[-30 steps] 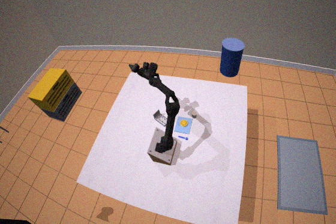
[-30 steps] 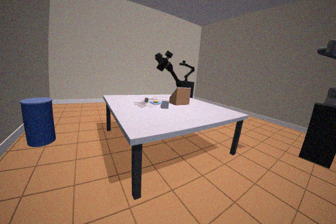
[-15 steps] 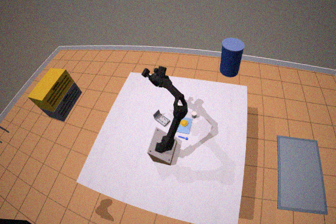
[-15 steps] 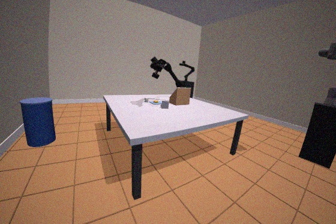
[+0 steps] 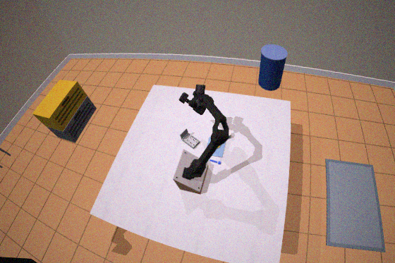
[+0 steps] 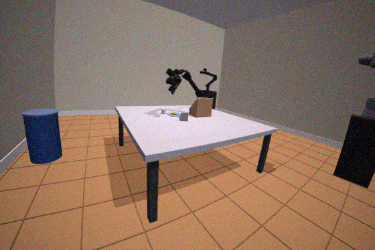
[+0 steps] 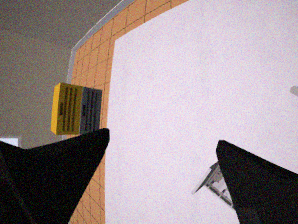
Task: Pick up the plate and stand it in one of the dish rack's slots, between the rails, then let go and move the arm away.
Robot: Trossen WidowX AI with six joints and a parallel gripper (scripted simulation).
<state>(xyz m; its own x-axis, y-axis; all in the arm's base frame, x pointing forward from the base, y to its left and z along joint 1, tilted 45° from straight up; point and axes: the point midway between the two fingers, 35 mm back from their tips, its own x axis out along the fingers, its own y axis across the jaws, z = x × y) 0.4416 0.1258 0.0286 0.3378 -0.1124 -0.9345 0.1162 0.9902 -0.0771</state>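
The yellow plate lies 140 mm behind my gripper tip, 210 mm to the right of it and 250 mm below it. From my gripper tip the other things lie so: small cup: 50 mm behind, 280 mm to the right, 240 mm below; grey dish rack: 130 mm behind, 10 mm to the right, 240 mm below; light blue mat: 150 mm behind, 200 mm to the right, 260 mm below.
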